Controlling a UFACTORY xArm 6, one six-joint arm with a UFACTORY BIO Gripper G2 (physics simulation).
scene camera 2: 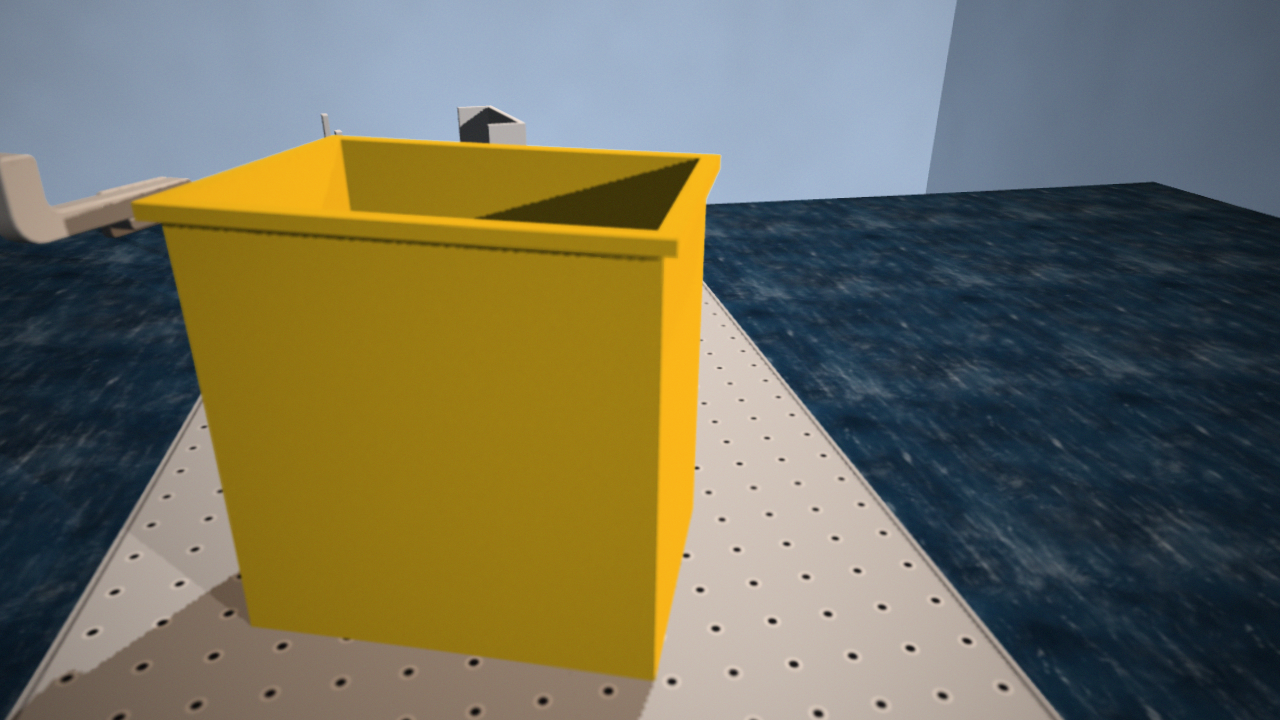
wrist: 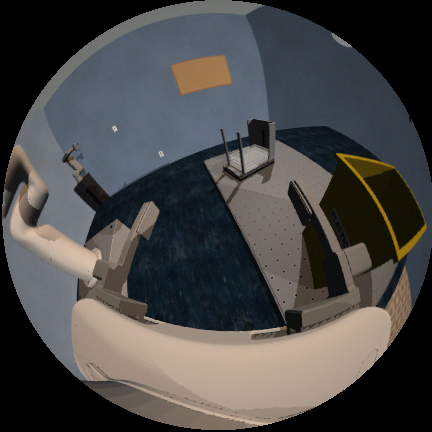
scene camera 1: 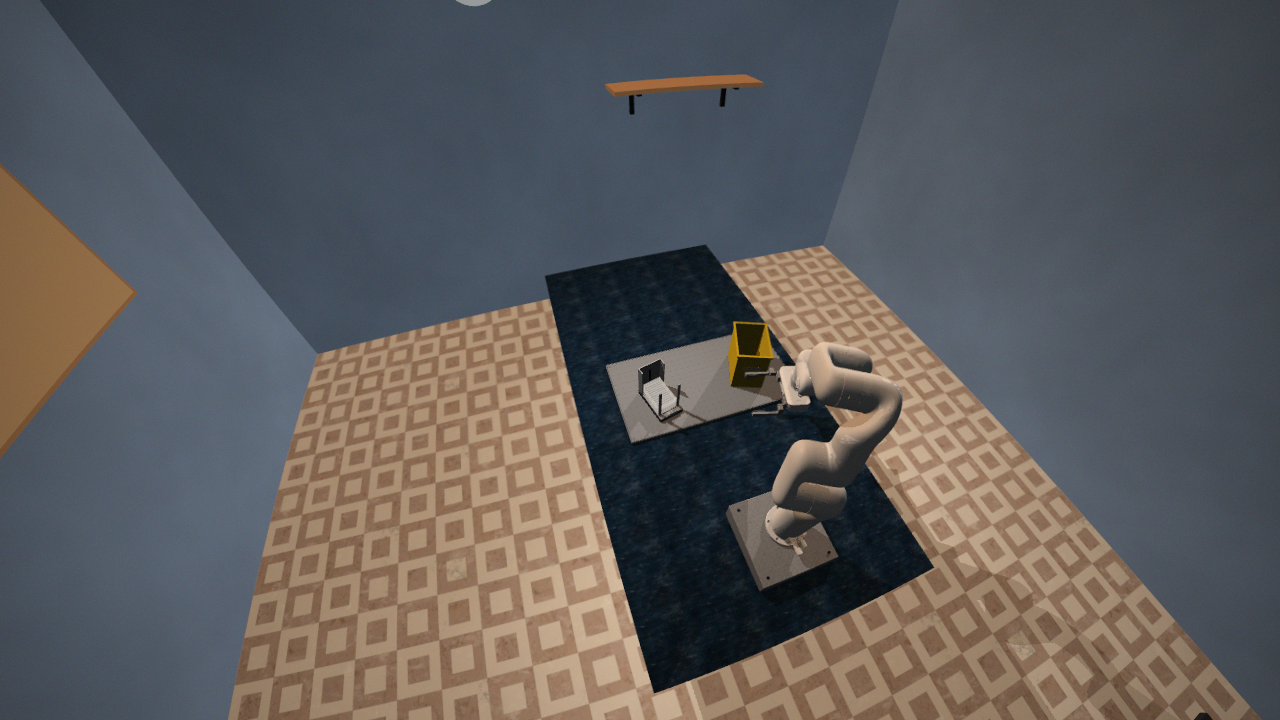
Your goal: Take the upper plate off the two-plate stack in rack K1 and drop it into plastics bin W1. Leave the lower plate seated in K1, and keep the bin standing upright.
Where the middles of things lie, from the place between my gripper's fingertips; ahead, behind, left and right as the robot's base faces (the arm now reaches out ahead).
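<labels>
Yellow plastics bin W1 (scene camera 2: 451,388): 200 mm ahead of my hand, 120 mm to the right of it, 60 mm below it.
</labels>
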